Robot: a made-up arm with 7 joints.
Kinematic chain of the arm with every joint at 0, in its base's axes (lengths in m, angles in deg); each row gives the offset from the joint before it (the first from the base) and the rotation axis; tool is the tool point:
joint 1: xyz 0 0 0.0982 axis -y
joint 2: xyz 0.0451 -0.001 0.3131 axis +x
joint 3: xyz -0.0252 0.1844 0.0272 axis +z
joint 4: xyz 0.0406 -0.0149 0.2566 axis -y
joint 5: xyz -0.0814 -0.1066 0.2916 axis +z
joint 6: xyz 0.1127 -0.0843 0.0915 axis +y
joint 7: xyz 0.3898 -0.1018 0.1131 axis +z
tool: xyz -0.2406 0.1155 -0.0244
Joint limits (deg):
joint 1: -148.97..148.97
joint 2: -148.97..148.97
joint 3: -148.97..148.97
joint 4: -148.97..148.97
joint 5: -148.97..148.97
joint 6: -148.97..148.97
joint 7: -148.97..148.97
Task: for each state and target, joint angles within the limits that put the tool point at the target. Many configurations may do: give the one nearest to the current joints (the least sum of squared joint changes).
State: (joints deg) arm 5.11 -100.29 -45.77 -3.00 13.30 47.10 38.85
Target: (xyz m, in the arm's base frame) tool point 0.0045 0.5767 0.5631
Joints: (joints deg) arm 6.66 -101.19 -47.10 -14.89 17.02 56.68 36.56
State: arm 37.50 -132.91 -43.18 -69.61 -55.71 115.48 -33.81
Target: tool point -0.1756 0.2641 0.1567
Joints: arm 46.19 -130.83 -56.90 -70.61 -60.92 103.88 -35.09
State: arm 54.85 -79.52 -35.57 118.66 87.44 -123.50 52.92
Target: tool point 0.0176 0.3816 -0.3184
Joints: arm 69.30 -84.20 -52.95 112.33 97.18 -118.42 58.50
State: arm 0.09 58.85 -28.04 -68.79 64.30 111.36 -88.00
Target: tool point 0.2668 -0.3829 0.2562
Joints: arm -25.48 65.36 17.07 -72.08 101.95 146.55 -102.80
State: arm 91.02 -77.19 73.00 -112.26 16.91 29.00 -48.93
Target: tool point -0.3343 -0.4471 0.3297
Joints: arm 95.35 -117.71 63.95 -124.58 -14.57 1.77 -83.40
